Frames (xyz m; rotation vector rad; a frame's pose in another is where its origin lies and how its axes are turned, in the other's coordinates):
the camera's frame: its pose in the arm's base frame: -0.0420 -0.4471 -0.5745 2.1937 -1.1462 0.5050
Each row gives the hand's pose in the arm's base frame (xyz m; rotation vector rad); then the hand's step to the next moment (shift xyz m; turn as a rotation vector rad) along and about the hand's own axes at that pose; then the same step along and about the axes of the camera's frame.
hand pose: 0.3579 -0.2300 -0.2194 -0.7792 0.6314 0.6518
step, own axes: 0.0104 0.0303 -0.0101 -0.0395 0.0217 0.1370
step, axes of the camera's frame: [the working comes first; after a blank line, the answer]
step, axes of the arm's base frame: -0.0181 0.0115 -0.0259 -0.0044 0.1084 0.0950

-0.0318 0.0012 0.0106 -0.0126 -0.0124 -0.1431
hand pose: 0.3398 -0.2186 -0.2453 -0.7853 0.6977 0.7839
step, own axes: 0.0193 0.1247 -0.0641 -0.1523 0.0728 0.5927
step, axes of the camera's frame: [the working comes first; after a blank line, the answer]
step, axes of the arm's base frame: -0.1074 0.0126 -0.0913 0.0080 0.4654 0.4038

-0.1197 0.0530 0.0538 -0.0418 -0.0767 -0.6100
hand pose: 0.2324 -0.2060 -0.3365 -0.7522 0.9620 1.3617
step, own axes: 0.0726 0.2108 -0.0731 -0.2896 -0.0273 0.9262
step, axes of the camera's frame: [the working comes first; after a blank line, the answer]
step, axes of the arm's base frame: -0.2212 -0.0131 -0.0772 0.1545 0.6912 0.6639

-0.1591 0.1636 0.0543 0.0538 -0.2108 -0.9461
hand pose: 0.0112 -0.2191 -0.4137 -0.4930 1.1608 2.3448
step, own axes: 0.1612 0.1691 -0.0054 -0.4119 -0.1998 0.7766
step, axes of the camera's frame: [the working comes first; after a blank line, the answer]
step, axes of the arm's base frame: -0.2265 -0.0529 0.0230 0.3675 0.6302 0.5296

-0.0803 0.2194 0.0060 0.1307 -0.4061 -0.7942
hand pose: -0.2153 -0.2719 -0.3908 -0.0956 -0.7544 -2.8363
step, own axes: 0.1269 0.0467 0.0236 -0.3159 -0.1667 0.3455
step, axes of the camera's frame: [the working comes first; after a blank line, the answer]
step, axes of the arm's base frame: -0.1138 -0.0507 0.0576 0.2765 0.3703 0.1827

0.0008 0.1364 -0.0151 0.0362 -0.3322 -0.3678
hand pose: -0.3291 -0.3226 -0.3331 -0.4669 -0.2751 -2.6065
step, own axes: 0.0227 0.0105 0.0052 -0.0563 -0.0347 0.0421
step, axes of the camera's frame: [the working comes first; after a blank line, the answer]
step, axes of the arm's base frame: -0.0123 -0.0172 0.0144 0.0415 0.0650 0.0141

0.0118 0.0227 0.0001 -0.0080 -0.0585 -0.0516
